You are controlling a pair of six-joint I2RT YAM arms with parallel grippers.
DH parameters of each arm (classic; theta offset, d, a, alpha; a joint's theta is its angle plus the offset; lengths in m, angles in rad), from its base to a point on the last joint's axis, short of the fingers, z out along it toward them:
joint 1: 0 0.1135 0.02 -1.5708
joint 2: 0 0 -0.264 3.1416
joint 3: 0.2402 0 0.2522 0
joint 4: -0.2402 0 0.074 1.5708
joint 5: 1.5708 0 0 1.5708
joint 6: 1.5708 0.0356 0 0
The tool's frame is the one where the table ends.
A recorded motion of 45 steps. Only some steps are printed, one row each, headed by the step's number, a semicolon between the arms.
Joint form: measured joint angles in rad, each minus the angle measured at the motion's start. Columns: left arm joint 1, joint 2, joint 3, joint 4, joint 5, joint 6; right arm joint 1, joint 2, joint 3, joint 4, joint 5, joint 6.
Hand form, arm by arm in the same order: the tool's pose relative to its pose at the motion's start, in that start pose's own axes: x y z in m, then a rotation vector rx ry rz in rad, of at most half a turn. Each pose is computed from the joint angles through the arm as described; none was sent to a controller.
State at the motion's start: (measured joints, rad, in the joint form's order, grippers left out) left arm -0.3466 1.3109 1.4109 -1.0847 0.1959 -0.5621; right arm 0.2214 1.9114 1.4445 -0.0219 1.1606 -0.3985
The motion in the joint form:
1: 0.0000 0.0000 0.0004 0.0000 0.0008 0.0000; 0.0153 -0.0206 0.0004 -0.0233 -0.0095 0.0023
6: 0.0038 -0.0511 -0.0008 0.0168 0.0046 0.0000; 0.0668 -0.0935 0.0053 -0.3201 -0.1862 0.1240
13: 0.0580 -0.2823 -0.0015 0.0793 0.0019 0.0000; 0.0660 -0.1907 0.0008 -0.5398 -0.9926 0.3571
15: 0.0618 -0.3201 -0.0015 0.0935 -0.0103 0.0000; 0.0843 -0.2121 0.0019 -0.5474 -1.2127 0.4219
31: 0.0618 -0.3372 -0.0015 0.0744 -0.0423 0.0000; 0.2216 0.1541 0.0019 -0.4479 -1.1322 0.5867
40: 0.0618 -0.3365 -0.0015 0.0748 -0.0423 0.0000; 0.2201 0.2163 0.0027 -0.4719 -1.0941 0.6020
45: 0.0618 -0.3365 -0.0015 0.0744 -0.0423 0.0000; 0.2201 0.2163 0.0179 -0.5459 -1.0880 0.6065
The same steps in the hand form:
1: 0.0000 -0.0001 -0.0001 0.0009 0.0001 0.0001; -0.0028 -0.0043 -0.0086 -0.0190 -0.0141 -0.0027
6: 0.0037 -0.0006 -0.0165 0.0374 -0.0549 0.0102; 0.0062 -0.0115 -0.0388 -0.2512 -0.0098 -0.0891
13: 0.0270 0.0080 -0.0911 0.1599 -0.3262 0.0292; 0.0144 -0.0229 -0.0684 -1.0631 0.0285 0.0645
15: 0.0324 0.0092 -0.1027 0.1739 -0.3783 0.0352; 0.0112 -0.0257 -0.0848 -1.2940 0.0331 0.1265
31: 0.0367 0.0118 -0.1069 0.1465 -0.3939 0.0282; 0.0595 0.1203 -0.0995 -1.2745 0.2966 -0.0002
40: 0.0366 0.0117 -0.1067 0.1464 -0.3937 0.0281; 0.0769 0.1390 -0.0927 -1.2202 0.3679 -0.0459
45: 0.0366 0.0118 -0.1067 0.1462 -0.3933 0.0281; 0.0795 0.1353 -0.0934 -1.2028 0.4160 -0.0831

